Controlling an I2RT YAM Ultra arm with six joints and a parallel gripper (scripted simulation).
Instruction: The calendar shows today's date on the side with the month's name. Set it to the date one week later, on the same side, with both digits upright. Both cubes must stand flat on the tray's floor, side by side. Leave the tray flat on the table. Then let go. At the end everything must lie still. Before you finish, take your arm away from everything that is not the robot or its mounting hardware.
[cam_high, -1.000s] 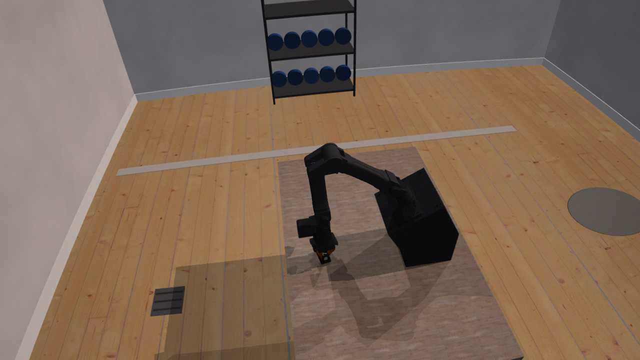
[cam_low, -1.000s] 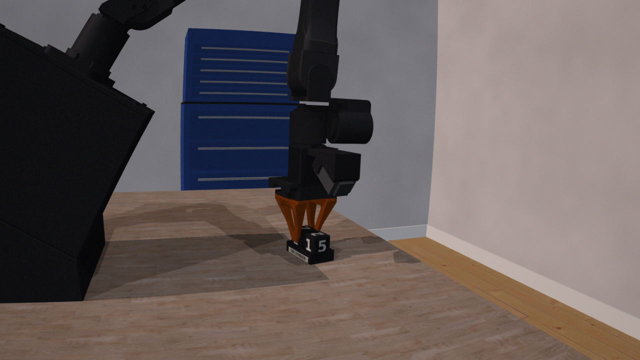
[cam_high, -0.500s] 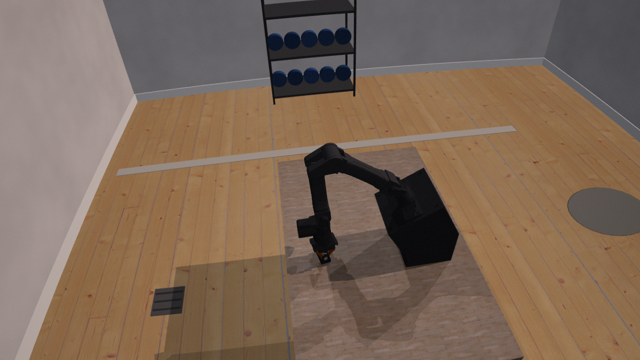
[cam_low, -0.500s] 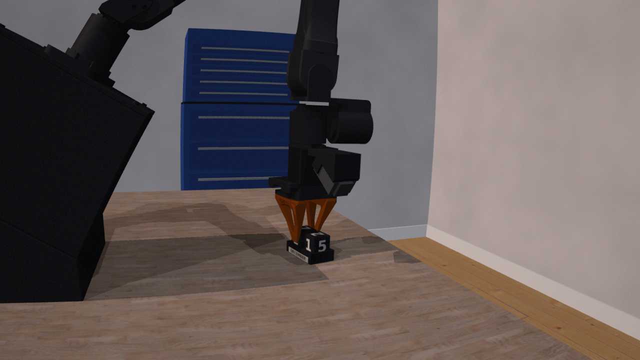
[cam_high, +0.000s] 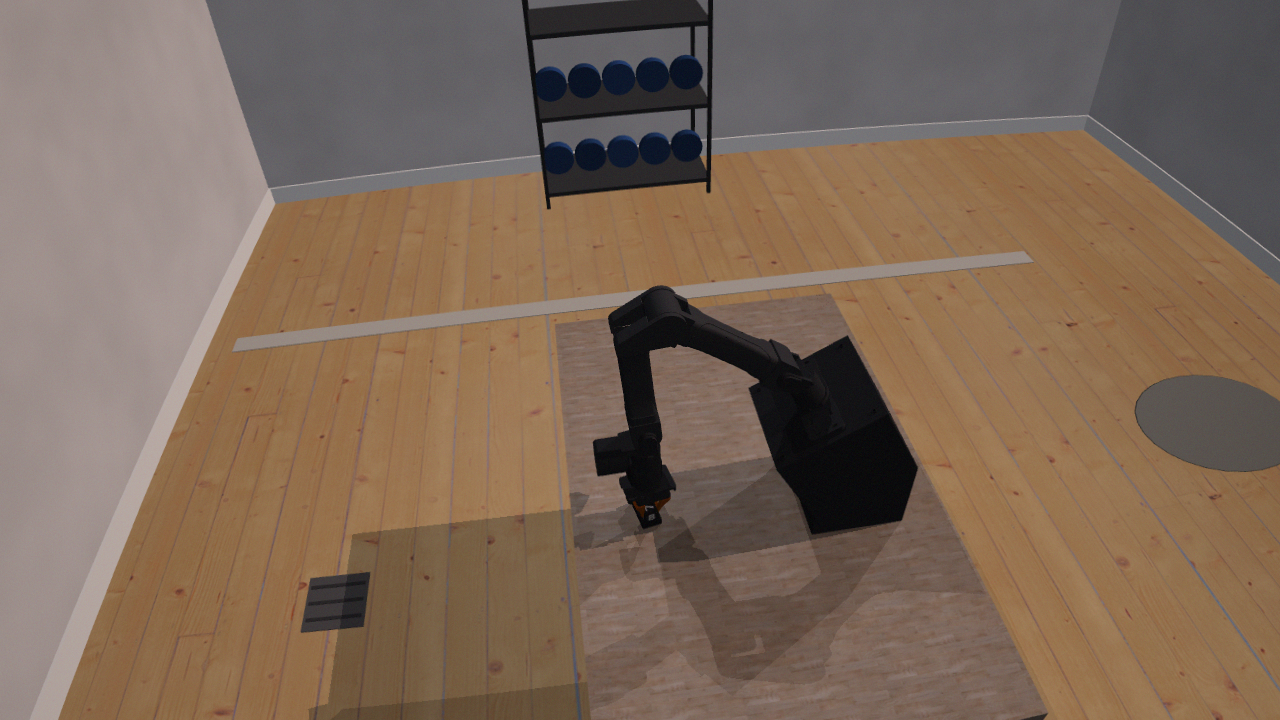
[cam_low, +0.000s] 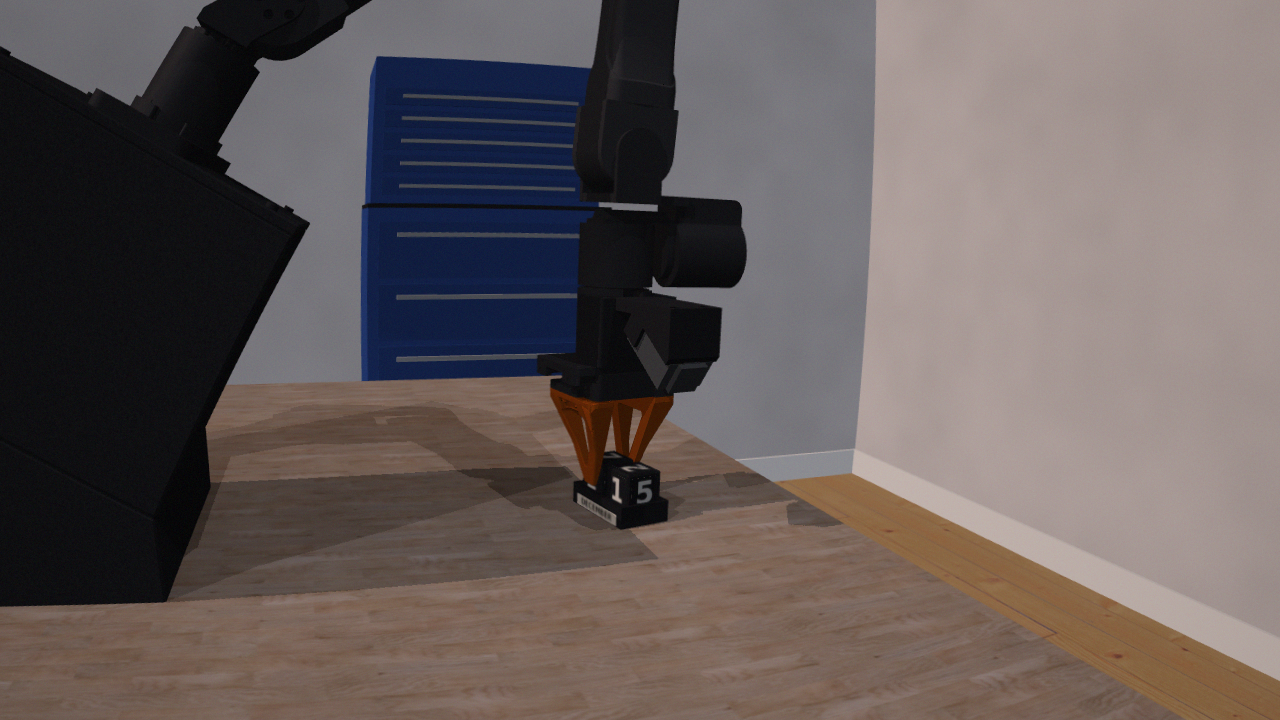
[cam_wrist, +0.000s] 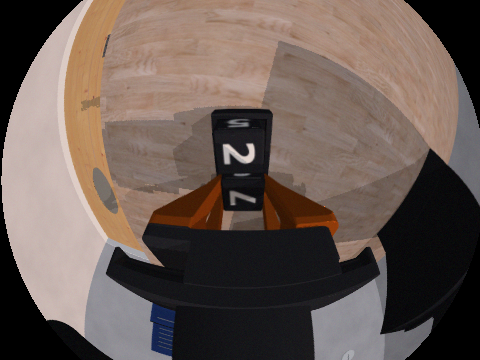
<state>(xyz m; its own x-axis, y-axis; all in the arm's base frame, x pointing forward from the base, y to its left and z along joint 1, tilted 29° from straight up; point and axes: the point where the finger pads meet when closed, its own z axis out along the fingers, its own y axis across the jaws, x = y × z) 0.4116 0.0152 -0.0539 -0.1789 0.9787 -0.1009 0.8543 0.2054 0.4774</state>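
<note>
Right now the black tray is 20 mm to the right of my hand and 20 mm below it.
</note>
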